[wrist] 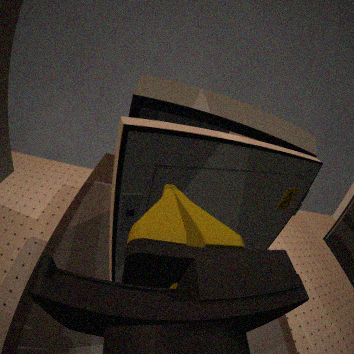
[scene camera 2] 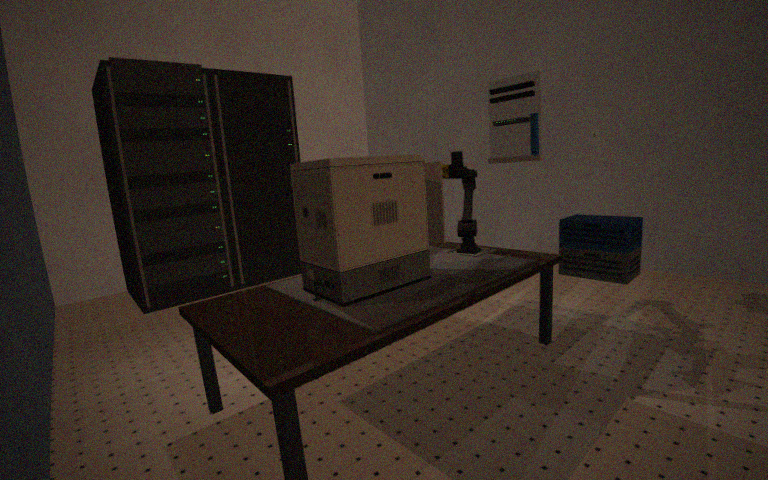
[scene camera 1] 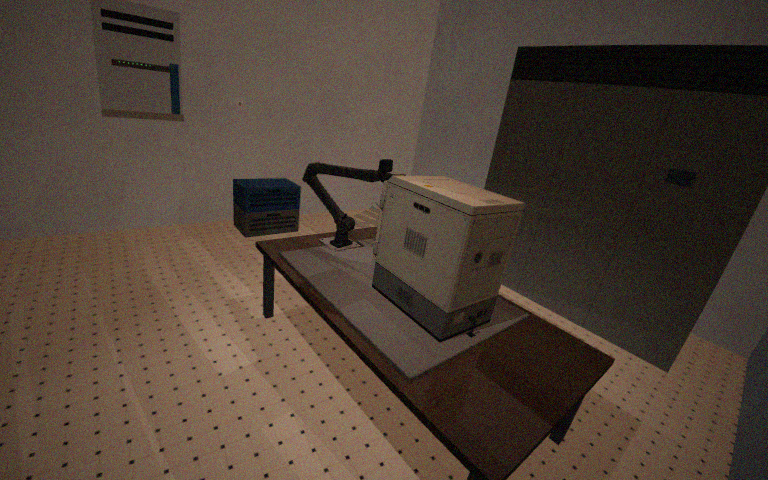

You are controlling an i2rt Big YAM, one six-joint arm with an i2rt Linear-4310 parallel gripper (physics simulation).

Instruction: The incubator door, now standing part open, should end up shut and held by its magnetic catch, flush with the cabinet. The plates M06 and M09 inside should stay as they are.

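Where they show: gripper, between the fingertips: (wrist: 167, 190) (scene camera 2: 435, 171); arm's base, origin of its link: (scene camera 2: 468, 251) (scene camera 1: 341, 243).
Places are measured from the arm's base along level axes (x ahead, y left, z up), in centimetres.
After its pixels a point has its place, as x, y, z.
The beige incubator (scene camera 1: 439, 238) @[83.7, -29.0, 39.3] (scene camera 2: 368, 224) @[86.5, 3.0, 29.4] (wrist: 246, 119) @[52.4, -6.9, 52.8] stands on a grey mat on the table. Its door (wrist: 211, 133) @[42.8, 2.4, 51.7] (scene camera 2: 434, 205) @[43.5, 5.9, 31.7], with a dark glass window, stands ajar. In the wrist view a dark gap shows between the door's top edge and the cabinet. My gripper (wrist: 167, 190) @[40.7, 5.3, 47.2] (scene camera 2: 445, 170) @[40.7, 5.3, 47.2] is shut and empty. Its yellow fingertips are up against or just in front of the door's window, near the door's upper part. The plates M06 and M09 are hidden inside the cabinet.
The arm's base (scene camera 1: 341, 238) @[2.6, -2.5, 4.9] (scene camera 2: 468, 243) @[3.0, 1.4, 5.5] stands on the grey mat (scene camera 1: 382, 324) @[73.2, -40.9, 0.1] (scene camera 2: 411, 300) @[83.9, 19.4, 0.5] at the table's (scene camera 1: 525, 371) @[124.9, -17.5, -1.2] (scene camera 2: 263, 333) @[130.8, -8.2, -1.2] end. A blue crate (scene camera 1: 266, 205) (scene camera 2: 592, 243) stands on the floor. A tall dark rack (scene camera 2: 215, 181) (scene camera 1: 563, 190) stands by the wall.
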